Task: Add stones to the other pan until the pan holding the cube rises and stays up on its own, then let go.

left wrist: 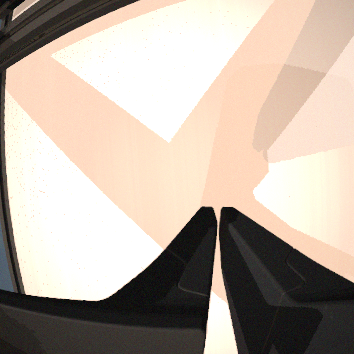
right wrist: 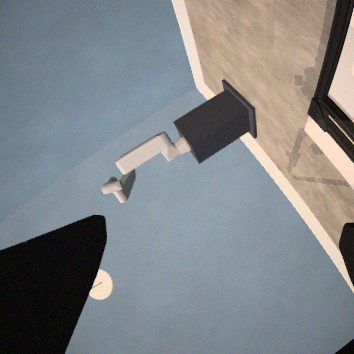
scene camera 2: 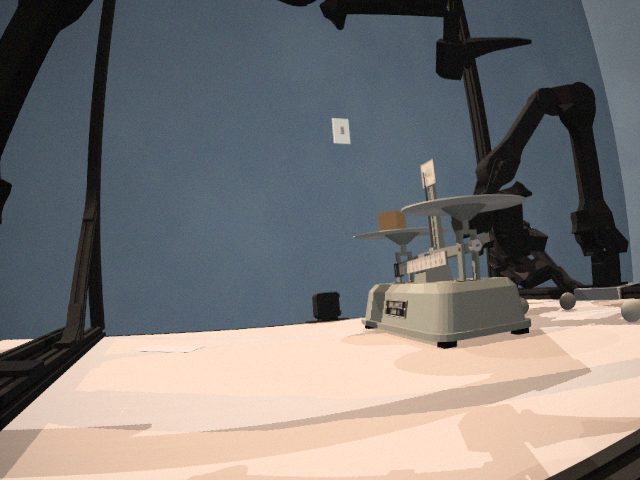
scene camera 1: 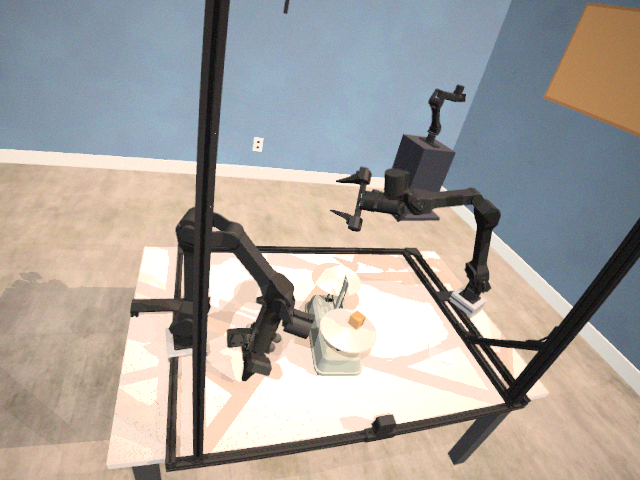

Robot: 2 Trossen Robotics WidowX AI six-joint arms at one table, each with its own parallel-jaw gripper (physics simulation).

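Seen in the pictures: left gripper, fingertip midpoint: (left wrist: 215, 218) (scene camera 1: 243, 380); right gripper, fingertip midpoint: (right wrist: 230, 233) (scene camera 1: 333, 195); left arm's base at its link origin: (scene camera 2: 607, 285) (scene camera 1: 186, 339); right arm's base at its link origin: (scene camera 1: 469, 296).
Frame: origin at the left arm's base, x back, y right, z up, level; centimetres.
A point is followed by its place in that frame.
Note:
The orange cube (scene camera 1: 356, 319) {z 15.2, x -40.6, y 14.5 cm} (scene camera 2: 391, 220) {z 13.9, x -42.7, y 12.3 cm} sits on one pan (scene camera 1: 341, 339) {z 12.3, x -35.5, y 17.6 cm} (scene camera 2: 372, 235) {z 12.1, x -43.7, y 16.0 cm} of the pale green balance (scene camera 1: 336, 362) {z 2.8, x -36.5, y 17.7 cm} (scene camera 2: 480, 307) {z 1.7, x -45.2, y -6.7 cm}. The other pan (scene camera 1: 326, 281) {z 13.5, x -39.7, y -2.7 cm} (scene camera 2: 465, 205) {z 13.1, x -45.1, y -5.4 cm} carries no visible stone and stands higher. Grey round stones lie on the table: one stone (scene camera 1: 276, 337) {z 0.4, x -24.2, y 4.2 cm} shows beside the left gripper in scene camera 1, and two stones (scene camera 2: 567, 300) {z -0.5, x -19.2, y -2.2 cm} (scene camera 2: 630, 310) {z -0.6, x -30.6, y -18.2 cm} show at the right in scene camera 2. My left gripper (scene camera 1: 246, 377) {z -0.2, x -12.1, y 15.5 cm} (left wrist: 215, 218) {z -0.2, x -12.1, y 15.5 cm} is shut low over the table, with no stone visible between its fingertips. My right gripper (scene camera 1: 334, 195) {z 32.6, x -44.5, y -19.7 cm} (right wrist: 230, 233) {z 32.6, x -44.5, y -19.7 cm} is open and empty, high above the table's back edge.
A black frame (scene camera 1: 330, 251) {z -1.1, x -58.9, y -35.4 cm} runs around the table, with upright posts (scene camera 1: 204, 155) {z 65.2, x 1.4, y 31.7 cm} at the left and right. A small black box (scene camera 1: 384, 424) {z 3.2, x -40.4, y 37.3 cm} (scene camera 2: 326, 305) {z 1.0, x -42.3, y 35.2 cm} is fixed on the front rail. The balance stands near the middle of the table, beside the left arm.

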